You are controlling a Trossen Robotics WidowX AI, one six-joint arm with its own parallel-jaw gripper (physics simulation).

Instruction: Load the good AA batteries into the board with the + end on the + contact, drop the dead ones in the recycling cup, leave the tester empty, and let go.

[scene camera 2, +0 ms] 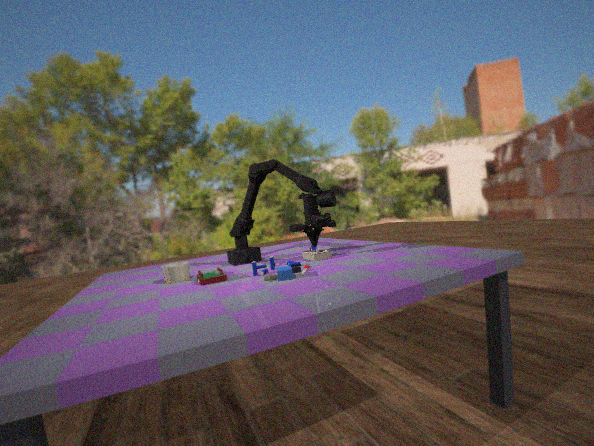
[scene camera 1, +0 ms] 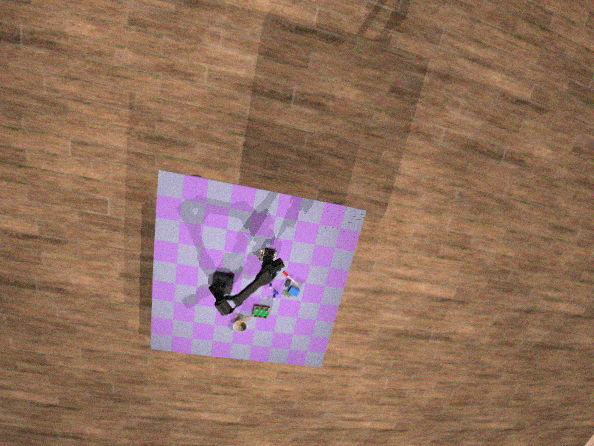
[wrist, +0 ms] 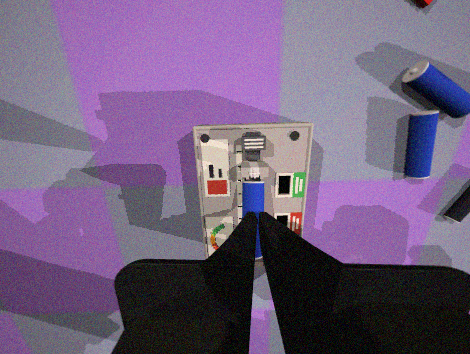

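Pixels of known places: gripper, fingertip midpoint: [scene camera 2: 314, 246] [scene camera 1: 267, 257] [wrist: 256, 218]; arm's base, link origin: [scene camera 2: 242, 248] [scene camera 1: 219, 284].
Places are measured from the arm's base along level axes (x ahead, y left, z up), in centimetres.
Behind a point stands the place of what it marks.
Note:
The pale grey tester [scene camera 2: 325, 256] {z -4.9, x 34.0, y 22.7 cm} [wrist: 293, 155] {z -3.0, x 31.8, y 18.9 cm} lies under my gripper, with a blue battery [wrist: 253, 196] {z -1.6, x 29.8, y 21.7 cm} in its slot. My gripper [scene camera 2: 313, 246] {z -1.1, x 28.6, y 21.7 cm} [wrist: 256, 218] {z -1.1, x 28.6, y 21.7 cm} is shut, its tips almost together over the battery's middle. The gap is much narrower than the battery, and the fingers hide part of it and the tester's lower part. Two loose blue batteries [wrist: 421, 145] {z -4.6, x 31.3, y 9.3 cm} [wrist: 441, 90] {z -4.5, x 34.9, y 8.9 cm} lie to the right in the wrist view. The green and red board [scene camera 1: 261, 311] {z -2.5, x 28.7, y -19.6 cm} [scene camera 2: 212, 276] {z -4.0, x 31.7, y -21.4 cm} stands beside the pale recycling cup [scene camera 1: 239, 326] {z -4.6, x 14.2, y -35.1 cm} [scene camera 2: 176, 272] {z -2.2, x 19.6, y -31.6 cm}. The battery's charge cannot be told.
A blue block [scene camera 1: 293, 290] {z -2.8, x 48.8, y -1.3 cm} [scene camera 2: 285, 273] {z -3.8, x 52.4, y -3.9 cm} stands near the loose batteries, with a red-tipped white object [scene camera 1: 285, 274] {z -5.3, x 42.0, y 8.9 cm} [scene camera 2: 306, 267] {z -5.5, x 43.1, y 8.6 cm} close by. Part of a black object [wrist: 460, 202] {z -5.3, x 26.0, y 4.3 cm} shows at the wrist view's right edge. The arm's base [scene camera 1: 223, 281] {z 0.4, x 2.2, y 2.8 cm} [scene camera 2: 244, 255] {z -2.2, x 7.3, y -1.7 cm} stands on the checkered table [scene camera 2: 200, 320] {z -5.9, x 69.4, y -32.6 cm}.

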